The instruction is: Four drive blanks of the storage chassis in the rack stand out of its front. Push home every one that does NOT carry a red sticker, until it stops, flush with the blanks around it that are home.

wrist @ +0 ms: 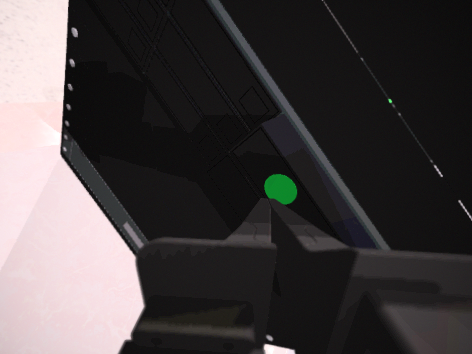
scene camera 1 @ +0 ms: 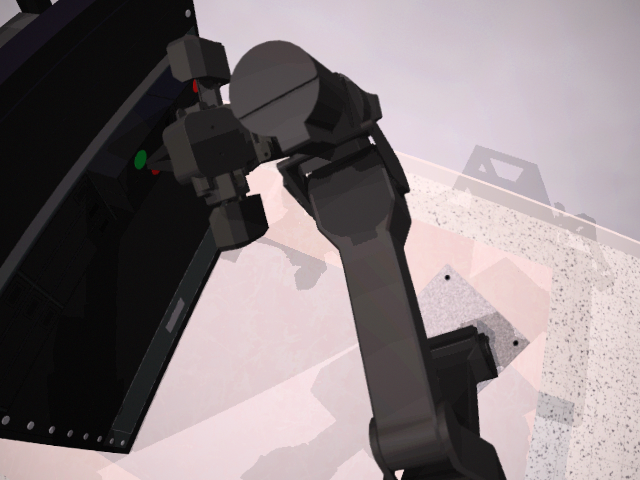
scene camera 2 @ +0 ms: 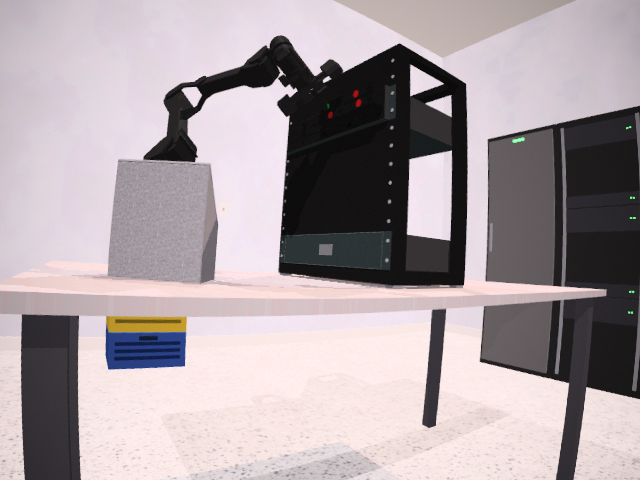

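Note:
The storage chassis sits high in the black rack. A green sticker marks one upper drive blank. A red sticker marks the blank below it. Two more red stickers, an upper one and a lower one, show further right in scene camera 2; part of a red sticker shows behind the gripper in scene camera 1. My gripper is shut and empty, its tips at the lower edge of the green sticker in the wrist view. Contact and the blank's depth are unclear.
A rail or lip runs above the blanks. A lower panel with a pale label closes the rack's bottom. The arm stands on a grey block on the table. A dark cabinet stands beyond, at the right.

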